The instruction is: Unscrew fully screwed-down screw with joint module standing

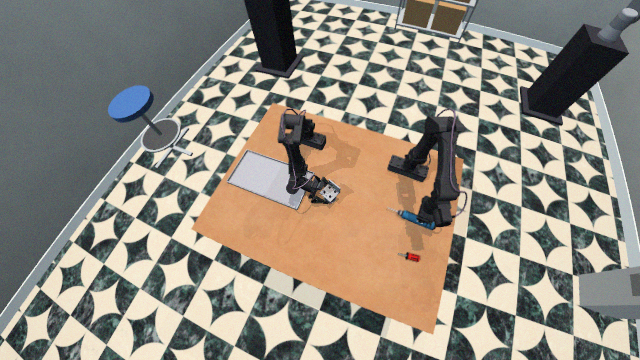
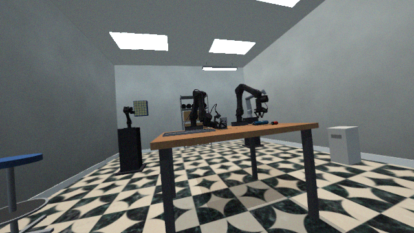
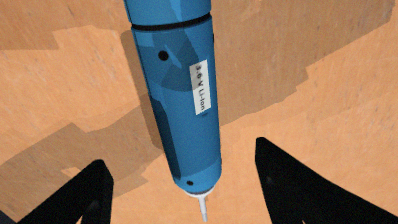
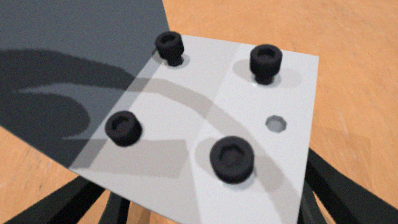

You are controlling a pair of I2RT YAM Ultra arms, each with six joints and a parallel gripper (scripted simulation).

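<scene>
My right hand is 10 mm below the round joint module. Also, from my right hand: grey mat (330 mm to the right, 20 mm below, 10 mm ahead); grey bracket (50 mm above); screw (50 mm above, 20 mm to the right, 10 mm ahead).
</scene>
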